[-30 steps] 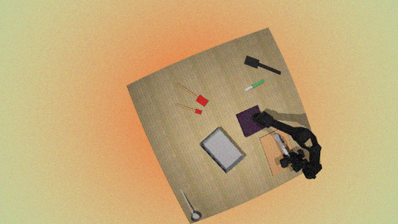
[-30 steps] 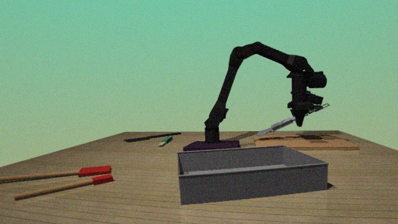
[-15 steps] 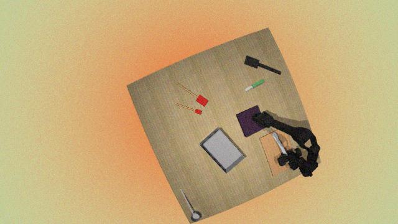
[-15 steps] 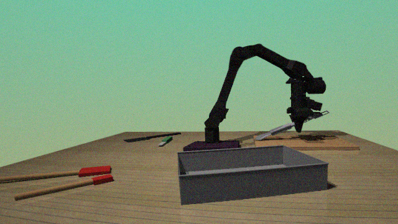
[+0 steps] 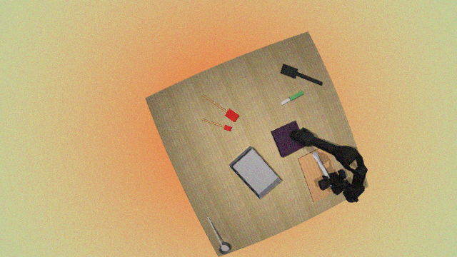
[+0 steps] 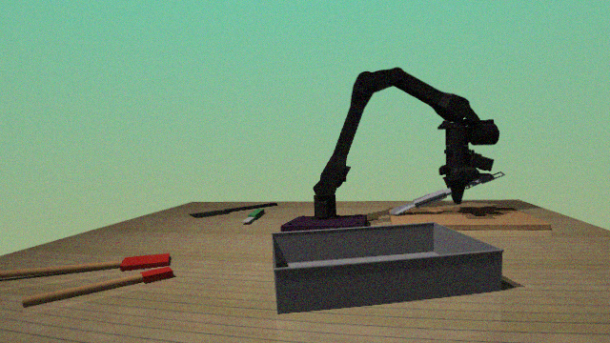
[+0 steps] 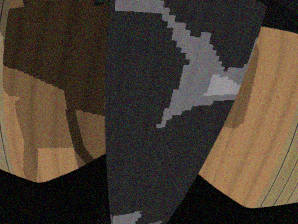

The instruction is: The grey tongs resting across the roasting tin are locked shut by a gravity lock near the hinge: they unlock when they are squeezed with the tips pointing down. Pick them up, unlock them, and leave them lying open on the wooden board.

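The wooden board is 40 mm below my gripper tip. Also, from my gripper tip: grey roasting tin: 450 mm ahead, 190 mm to the right, 20 mm below; then black spatula: 720 mm to the right, 80 mm behind, 40 mm below.
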